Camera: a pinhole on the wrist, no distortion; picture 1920 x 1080 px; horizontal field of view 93.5 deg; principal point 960.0 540.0 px. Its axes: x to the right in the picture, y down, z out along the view. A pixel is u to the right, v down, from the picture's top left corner.
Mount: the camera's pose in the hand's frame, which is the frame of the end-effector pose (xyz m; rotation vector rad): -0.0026 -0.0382 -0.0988 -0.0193 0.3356 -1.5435
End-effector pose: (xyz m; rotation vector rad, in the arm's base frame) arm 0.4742 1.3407 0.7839 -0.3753 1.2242 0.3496
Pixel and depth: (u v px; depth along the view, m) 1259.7 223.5 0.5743
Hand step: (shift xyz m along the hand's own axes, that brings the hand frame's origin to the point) -0.0715 -0.3456 0.4557
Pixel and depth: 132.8 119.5 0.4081
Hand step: -0.0929 0.2406 0.4077
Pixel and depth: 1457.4 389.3 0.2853
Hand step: 0.0137 -0.2502 0.1525
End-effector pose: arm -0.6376 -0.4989 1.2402 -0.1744 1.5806 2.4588
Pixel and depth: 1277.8 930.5 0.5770
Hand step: 0.3683 -0.3418 0.3558
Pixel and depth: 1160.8 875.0 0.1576
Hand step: 0.0894 -0.1015 0.0316
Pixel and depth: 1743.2 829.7 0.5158
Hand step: 0.2705 -0.5721 0.2671
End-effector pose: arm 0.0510 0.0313 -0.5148 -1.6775 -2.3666 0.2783
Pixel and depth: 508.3 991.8 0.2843
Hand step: 0.2011 0.0503 0.1695
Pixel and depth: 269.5 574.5 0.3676
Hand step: 0.0961 0.1652 0.3052
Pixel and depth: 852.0 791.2 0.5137
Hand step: 0.2525 -0.0741 0.3721
